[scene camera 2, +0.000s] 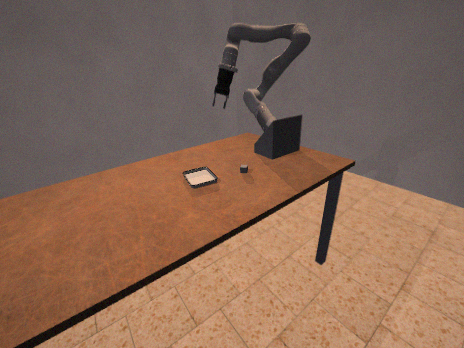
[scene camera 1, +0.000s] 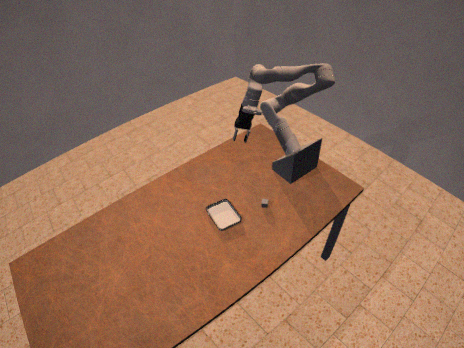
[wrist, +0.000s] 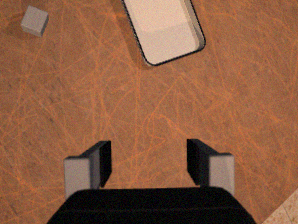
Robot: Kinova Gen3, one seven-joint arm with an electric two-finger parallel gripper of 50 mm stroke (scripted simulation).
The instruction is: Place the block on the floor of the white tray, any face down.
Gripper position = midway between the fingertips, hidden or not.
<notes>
I see my gripper (wrist: 149, 156) and a white tray (scene camera 1: 223, 214).
</notes>
